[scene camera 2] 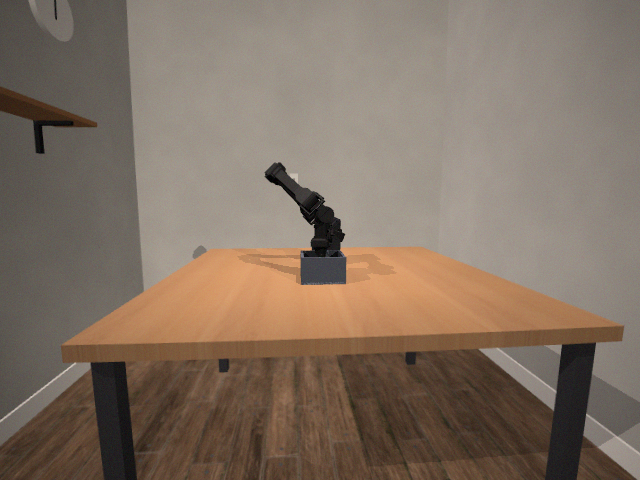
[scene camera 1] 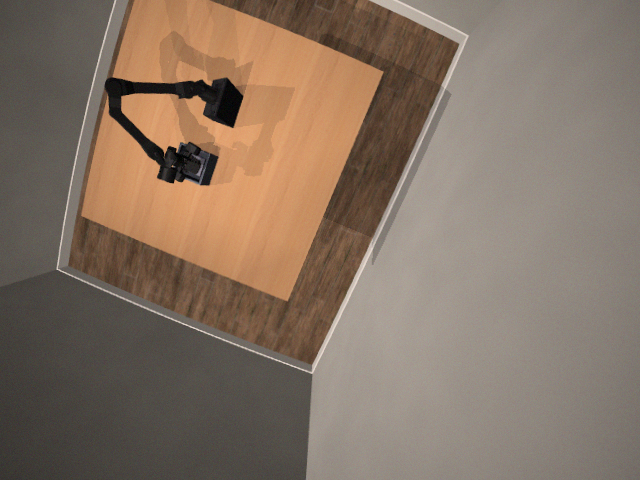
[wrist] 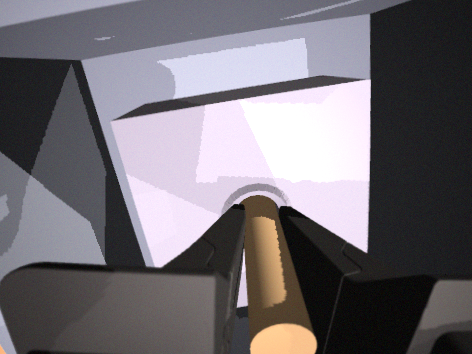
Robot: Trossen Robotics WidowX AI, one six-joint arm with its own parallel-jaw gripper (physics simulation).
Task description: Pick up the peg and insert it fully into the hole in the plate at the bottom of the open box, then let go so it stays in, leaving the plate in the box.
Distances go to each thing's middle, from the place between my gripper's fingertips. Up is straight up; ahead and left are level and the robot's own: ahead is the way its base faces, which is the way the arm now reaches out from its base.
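Pale plate (wrist: 305, 143): 30 mm below my hand. I also see the blue-grey box (scene camera 2: 331, 269), 10 mm below my hand.
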